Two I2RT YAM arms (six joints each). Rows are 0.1 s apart.
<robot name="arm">
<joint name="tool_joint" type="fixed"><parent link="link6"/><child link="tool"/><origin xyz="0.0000 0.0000 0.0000" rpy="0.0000 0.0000 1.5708"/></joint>
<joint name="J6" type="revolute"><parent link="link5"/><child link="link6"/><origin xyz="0.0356 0.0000 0.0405" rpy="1.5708 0.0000 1.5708"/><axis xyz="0 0 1"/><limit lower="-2.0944" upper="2.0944"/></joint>
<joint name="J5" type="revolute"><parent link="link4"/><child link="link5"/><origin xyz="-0.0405 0.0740 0.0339" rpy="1.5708 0.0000 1.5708"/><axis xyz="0 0 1"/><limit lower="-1.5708" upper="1.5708"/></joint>
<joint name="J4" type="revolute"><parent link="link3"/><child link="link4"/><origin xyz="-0.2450 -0.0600 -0.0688" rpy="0.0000 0.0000 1.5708"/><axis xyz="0 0 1"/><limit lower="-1.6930" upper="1.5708"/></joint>
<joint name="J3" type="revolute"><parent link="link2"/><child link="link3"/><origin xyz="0.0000 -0.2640 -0.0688" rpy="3.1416 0.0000 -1.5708"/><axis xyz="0 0 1"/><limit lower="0.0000" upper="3.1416"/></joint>
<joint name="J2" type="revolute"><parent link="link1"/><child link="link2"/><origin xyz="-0.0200 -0.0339 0.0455" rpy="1.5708 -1.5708 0.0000"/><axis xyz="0 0 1"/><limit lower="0.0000" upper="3.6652"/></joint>
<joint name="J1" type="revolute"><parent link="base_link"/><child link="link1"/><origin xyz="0.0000 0.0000 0.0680" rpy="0.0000 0.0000 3.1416"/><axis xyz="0 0 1"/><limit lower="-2.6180" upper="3.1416"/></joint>
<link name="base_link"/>
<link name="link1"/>
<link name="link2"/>
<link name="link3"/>
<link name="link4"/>
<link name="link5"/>
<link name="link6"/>
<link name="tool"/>
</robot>
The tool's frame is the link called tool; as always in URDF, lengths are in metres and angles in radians.
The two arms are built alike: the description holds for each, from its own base.
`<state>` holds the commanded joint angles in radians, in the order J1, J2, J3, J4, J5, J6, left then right.
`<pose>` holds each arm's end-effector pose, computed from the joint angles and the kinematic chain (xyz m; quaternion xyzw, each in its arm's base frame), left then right.
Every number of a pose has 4 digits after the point. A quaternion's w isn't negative.
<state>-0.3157 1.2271 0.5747 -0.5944 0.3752 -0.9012 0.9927 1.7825 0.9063 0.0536 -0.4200 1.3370</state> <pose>0.1825 -0.0733 0.1594 -0.2510 0.9370 -0.2416 0.0248 0.1796 0.3018 0.1437 -0.0809 -0.9100 -0.4050 0.0371</pose>
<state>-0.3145 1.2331 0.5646 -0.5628 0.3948 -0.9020 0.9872 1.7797 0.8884 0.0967 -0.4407 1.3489</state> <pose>0.1836 -0.0741 0.1571 -0.2481 0.9347 -0.2533 0.0255 0.1801 0.3003 0.1431 -0.0811 -0.9034 -0.4190 0.0414</pose>
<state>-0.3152 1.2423 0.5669 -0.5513 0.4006 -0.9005 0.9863 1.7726 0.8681 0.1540 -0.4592 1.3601</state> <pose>0.1854 -0.0751 0.1565 -0.2459 0.9343 -0.2567 0.0258 0.1794 0.2997 0.1444 -0.0768 -0.8943 -0.4388 0.0421</pose>
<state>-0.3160 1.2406 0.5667 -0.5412 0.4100 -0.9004 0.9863 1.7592 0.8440 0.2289 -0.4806 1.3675</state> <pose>0.1861 -0.0758 0.1573 -0.2431 0.9331 -0.2634 0.0277 0.1783 0.2993 0.1483 -0.0663 -0.8812 -0.4664 0.0391</pose>
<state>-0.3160 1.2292 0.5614 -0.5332 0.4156 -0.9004 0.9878 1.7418 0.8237 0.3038 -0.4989 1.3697</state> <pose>0.1853 -0.0757 0.1583 -0.2407 0.9320 -0.2692 0.0318 0.1770 0.2994 0.1548 -0.0517 -0.8662 -0.4959 0.0321</pose>
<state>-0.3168 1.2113 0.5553 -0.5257 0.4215 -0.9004 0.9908 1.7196 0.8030 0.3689 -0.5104 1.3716</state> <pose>0.1839 -0.0756 0.1602 -0.2373 0.9305 -0.2765 0.0378 0.1748 0.2986 0.1620 -0.0383 -0.8519 -0.5218 0.0237</pose>
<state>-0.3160 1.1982 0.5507 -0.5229 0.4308 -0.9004 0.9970 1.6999 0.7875 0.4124 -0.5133 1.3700</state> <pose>0.1826 -0.0753 0.1615 -0.2351 0.9290 -0.2829 0.0397 0.1718 0.2980 0.1679 -0.0270 -0.8415 -0.5394 0.0158</pose>
